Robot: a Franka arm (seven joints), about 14 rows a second.
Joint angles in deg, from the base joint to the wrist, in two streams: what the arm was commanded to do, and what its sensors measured. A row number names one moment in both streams.
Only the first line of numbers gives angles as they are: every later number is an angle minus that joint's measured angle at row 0.
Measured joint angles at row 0:
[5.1, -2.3, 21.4, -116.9, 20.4, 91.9, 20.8]
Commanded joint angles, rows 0 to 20:
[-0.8, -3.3, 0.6, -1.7, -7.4, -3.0, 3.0]
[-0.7, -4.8, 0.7, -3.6, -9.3, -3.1, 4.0]
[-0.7, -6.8, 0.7, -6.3, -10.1, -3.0, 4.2]
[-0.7, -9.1, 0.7, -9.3, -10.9, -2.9, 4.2]
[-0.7, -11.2, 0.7, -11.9, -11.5, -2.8, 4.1]
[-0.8, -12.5, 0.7, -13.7, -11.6, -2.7, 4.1]
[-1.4, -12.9, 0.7, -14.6, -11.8, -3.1, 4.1]
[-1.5, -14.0, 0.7, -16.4, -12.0, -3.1, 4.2]
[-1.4, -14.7, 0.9, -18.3, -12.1, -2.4, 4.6]
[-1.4, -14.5, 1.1, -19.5, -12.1, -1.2, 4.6]
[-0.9, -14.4, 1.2, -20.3, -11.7, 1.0, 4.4]
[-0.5, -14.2, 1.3, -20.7, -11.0, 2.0, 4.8]
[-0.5, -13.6, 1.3, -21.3, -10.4, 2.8, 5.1]
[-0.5, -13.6, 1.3, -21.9, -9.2, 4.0, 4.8]
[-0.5, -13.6, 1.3, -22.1, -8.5, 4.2, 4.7]
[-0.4, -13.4, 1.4, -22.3, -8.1, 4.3, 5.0]
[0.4, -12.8, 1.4, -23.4, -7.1, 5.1, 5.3]
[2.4, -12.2, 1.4, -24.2, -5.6, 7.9, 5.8]
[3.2, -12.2, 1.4, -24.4, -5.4, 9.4, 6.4]
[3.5, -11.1, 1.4, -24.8, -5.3, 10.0, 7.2]
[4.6, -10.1, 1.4, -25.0, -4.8, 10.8, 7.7]
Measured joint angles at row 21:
[3.3, -11.4, 1.2, -24.0, -6.0, 8.6, 5.8]
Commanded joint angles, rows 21 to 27:
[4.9, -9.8, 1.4, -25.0, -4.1, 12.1, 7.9]
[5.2, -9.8, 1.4, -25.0, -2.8, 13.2, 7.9]
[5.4, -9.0, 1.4, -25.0, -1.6, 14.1, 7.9]
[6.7, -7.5, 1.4, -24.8, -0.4, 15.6, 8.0]
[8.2, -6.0, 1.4, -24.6, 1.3, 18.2, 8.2]
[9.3, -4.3, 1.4, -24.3, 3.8, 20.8, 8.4]
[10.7, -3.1, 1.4, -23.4, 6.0, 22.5, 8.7]
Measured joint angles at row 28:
[8.5, -6.6, 1.3, -24.6, 2.3, 19.1, 7.5]
